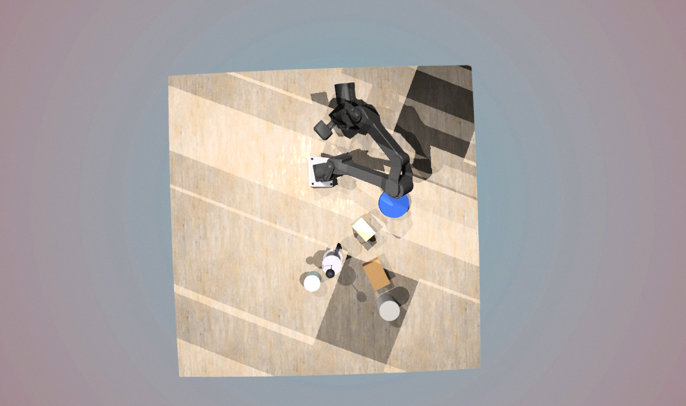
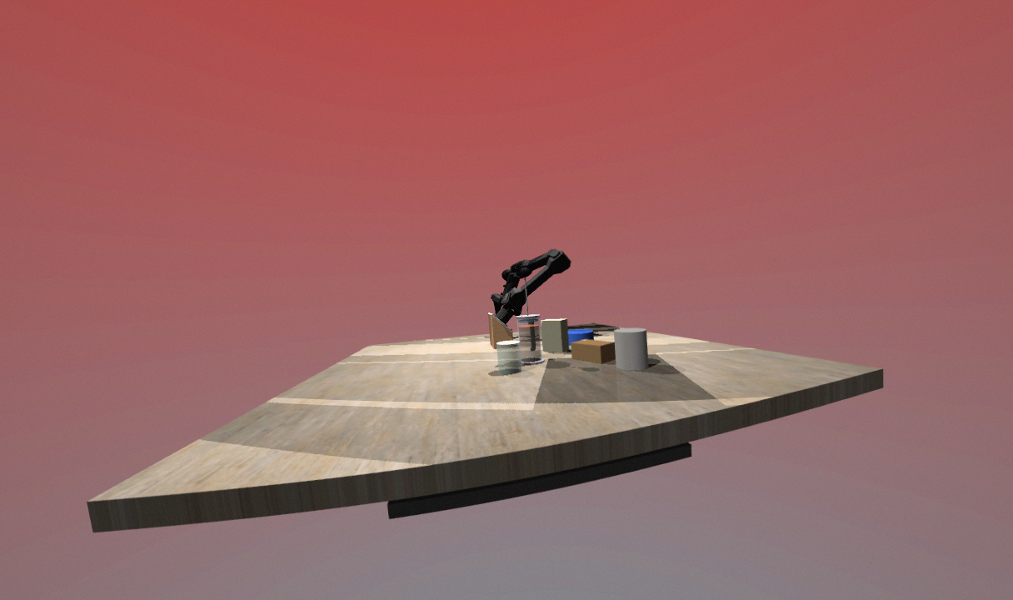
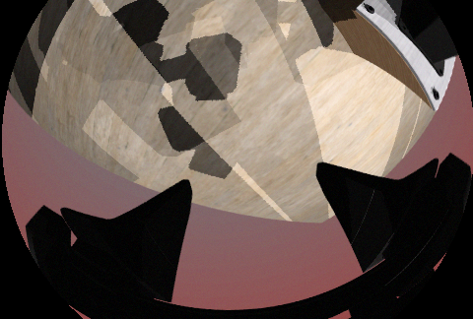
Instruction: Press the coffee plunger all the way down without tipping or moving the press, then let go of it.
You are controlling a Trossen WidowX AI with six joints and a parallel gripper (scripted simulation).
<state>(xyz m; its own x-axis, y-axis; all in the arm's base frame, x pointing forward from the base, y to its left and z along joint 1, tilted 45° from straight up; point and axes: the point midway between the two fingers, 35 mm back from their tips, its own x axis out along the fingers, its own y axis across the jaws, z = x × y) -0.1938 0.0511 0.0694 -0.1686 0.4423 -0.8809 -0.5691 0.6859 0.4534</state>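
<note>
Right now my gripper tip is 540 mm short of the coffee press, 80 mm to the left of it and 20 mm below it. From my gripper tip the other things lie so: pale cup: 620 mm ahead, 190 mm to the right, 80 mm below; then cream box: 450 mm ahead, 50 mm to the left, 60 mm below; then orange box: 640 mm ahead, 70 mm to the left, 90 mm below.
</note>
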